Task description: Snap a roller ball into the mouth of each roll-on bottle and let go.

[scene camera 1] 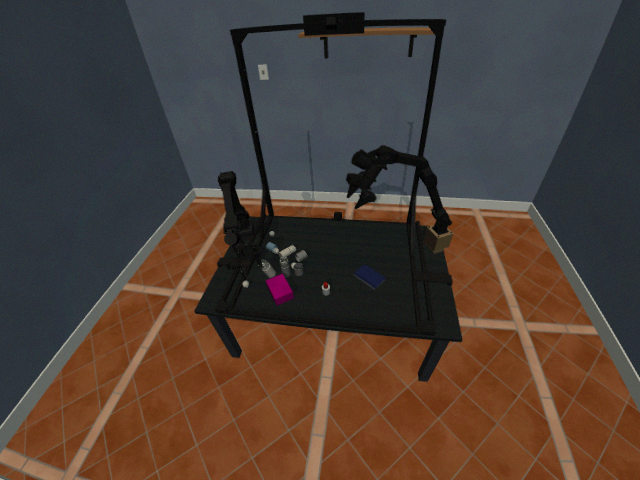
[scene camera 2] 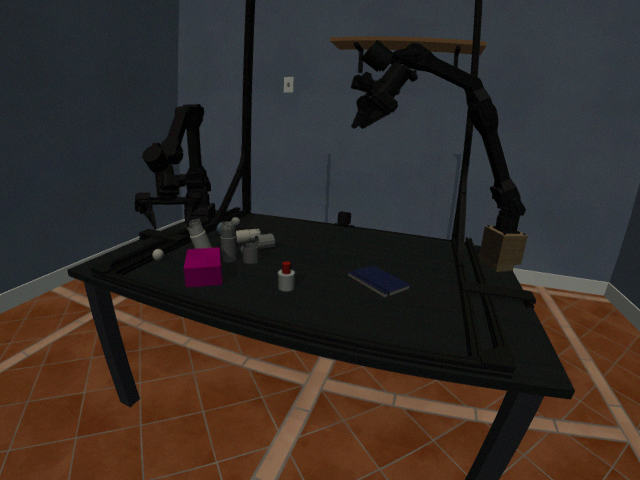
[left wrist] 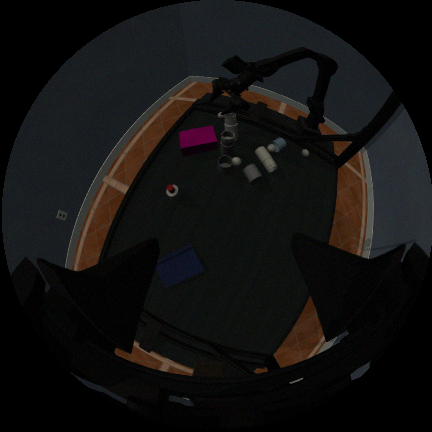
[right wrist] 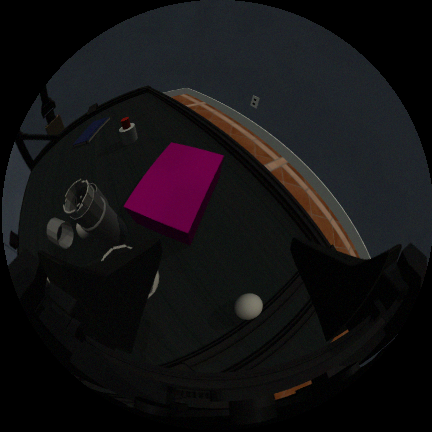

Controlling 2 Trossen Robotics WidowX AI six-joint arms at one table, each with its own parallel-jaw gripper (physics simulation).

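Frame: origin at the left arm's base, x ahead, y left, z up, level; millimetres.
Seen in the pictures: left gripper, fingertip midpoint: [scene camera 1: 351, 203] [scene camera 2: 356, 127] [left wrist: 226, 243]; right gripper, fingertip midpoint: [scene camera 1: 254, 272] [scene camera 2: 172, 227] [left wrist: 214, 107] [right wrist: 228, 246]; left arm's base, origin of the base link: [scene camera 1: 440, 230] [scene camera 2: 506, 230] [right wrist: 51, 120]; right arm's base, origin of the base link: [scene camera 1: 243, 226] [scene camera 2: 199, 205] [left wrist: 310, 123].
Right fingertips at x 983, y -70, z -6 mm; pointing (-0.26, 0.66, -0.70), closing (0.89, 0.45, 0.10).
Pixels of each thing's top centre, then the offset from my right fingertips to it.
- clear bottle, middle of its top: [right wrist: 74, 194] [scene camera 2: 227, 223] [left wrist: 227, 134] [scene camera 1: 283, 259] 152 mm back, 34 mm right, 2 mm down
- second bottle, middle of its top: [scene camera 2: 198, 219] [left wrist: 231, 115] [scene camera 1: 265, 260] 63 mm back, 55 mm right, 5 mm up
- white ball, middle of its top: [right wrist: 252, 307] [scene camera 2: 157, 249] [scene camera 1: 244, 281] 60 mm ahead, 29 mm right, 74 mm down
- magenta box, middle of its top: [right wrist: 176, 176] [scene camera 2: 202, 257] [left wrist: 196, 135] [scene camera 1: 278, 286] 95 mm back, 70 mm left, 60 mm down
- grey cup, middle of its top: [scene camera 2: 250, 245] [left wrist: 224, 160] [scene camera 1: 298, 266] 216 mm back, 23 mm right, 64 mm down
- blue piece, middle of its top: [left wrist: 279, 140] 119 mm back, 239 mm right, 63 mm down
- red-topped white bottle, middle of its top: [scene camera 2: 286, 263] [right wrist: 124, 118] [left wrist: 169, 187] [scene camera 1: 325, 283] 305 mm back, 148 mm left, 46 mm down
- blue book, middle of its top: [scene camera 2: 378, 278] [left wrist: 177, 266] [right wrist: 90, 129] [scene camera 1: 369, 275] 539 mm back, 140 mm left, 98 mm down
One clear bottle [scene camera 1: 284, 266] [scene camera 2: 228, 243] [right wrist: 100, 212] stands upright, its mouth open. A second bottle [scene camera 1: 268, 269] [scene camera 2: 200, 236] [left wrist: 230, 126] is tilted, without a ball; a right finger partly hides it in the right wrist view. A white bottle [scene camera 1: 287, 251] [scene camera 2: 247, 236] [left wrist: 265, 159] lies on its side. One white ball [scene camera 1: 245, 284] [scene camera 2: 158, 254] [right wrist: 248, 306] lies near the left table edge. Other balls are a back one [scene camera 1: 271, 233] [left wrist: 305, 152] and one by the cups [left wrist: 236, 161]. My right gripper [scene camera 2: 168, 221] [right wrist: 228, 246] is open above the first ball. My left gripper [scene camera 2: 357, 126] [left wrist: 226, 243] is open, high up.
A magenta box [scene camera 1: 279, 289] [scene camera 2: 203, 267] stands before the bottles. A grey cup [scene camera 2: 250, 253] stands and another [scene camera 2: 265, 240] lies beside them. A blue piece [left wrist: 279, 144] lies behind. A red-topped white bottle [scene camera 2: 286, 280] and a blue book [scene camera 2: 378, 279] are farther right.
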